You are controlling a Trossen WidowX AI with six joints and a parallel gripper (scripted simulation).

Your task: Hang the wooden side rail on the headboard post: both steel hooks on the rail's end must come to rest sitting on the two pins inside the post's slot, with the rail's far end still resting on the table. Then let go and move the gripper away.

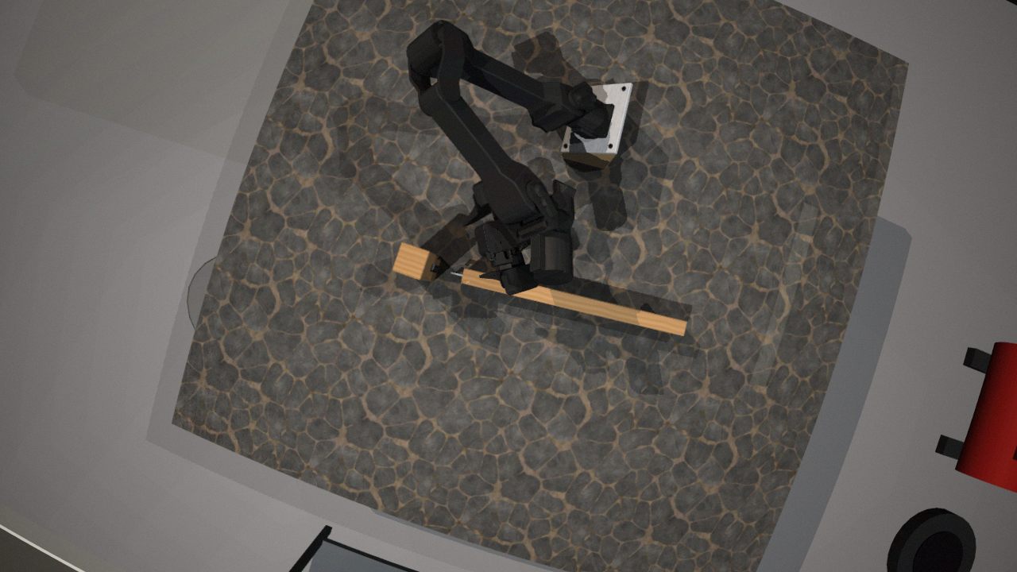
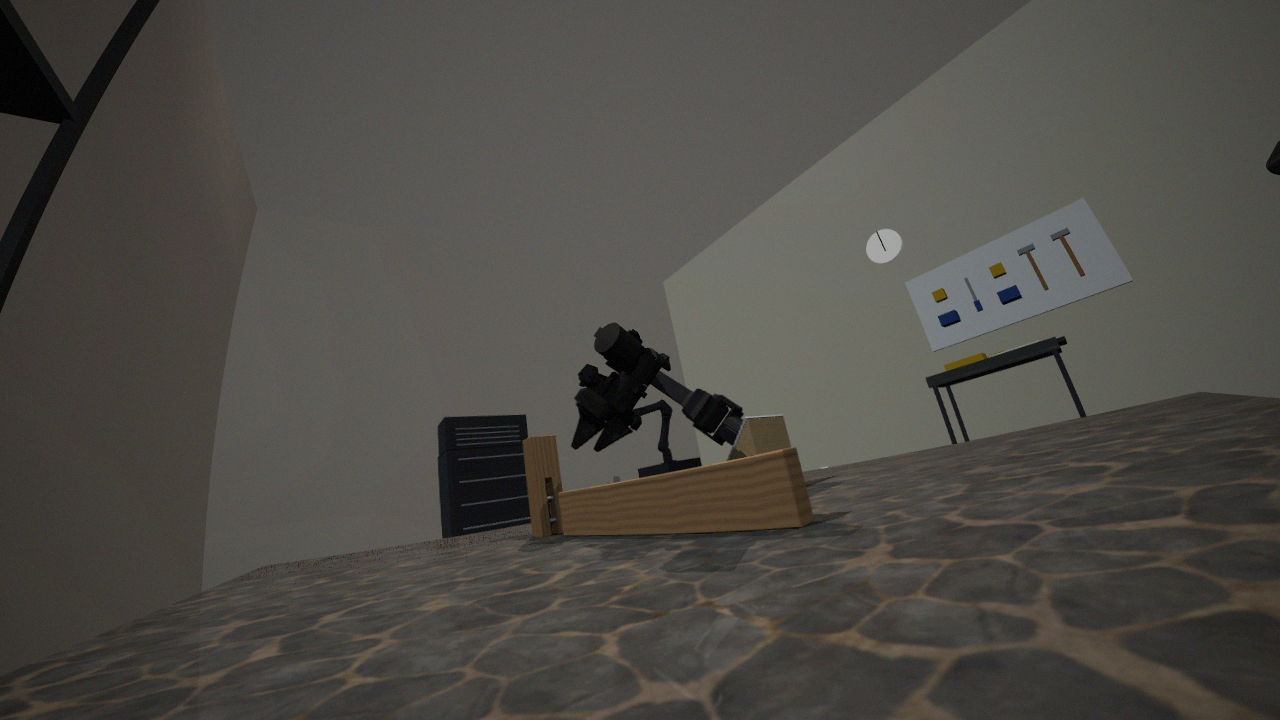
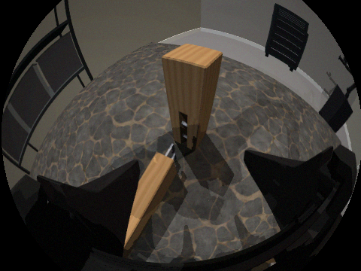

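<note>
Right now the headboard post is 40 mm ahead of my gripper tip, 90 mm to the right of it and 60 mm below it.
</note>
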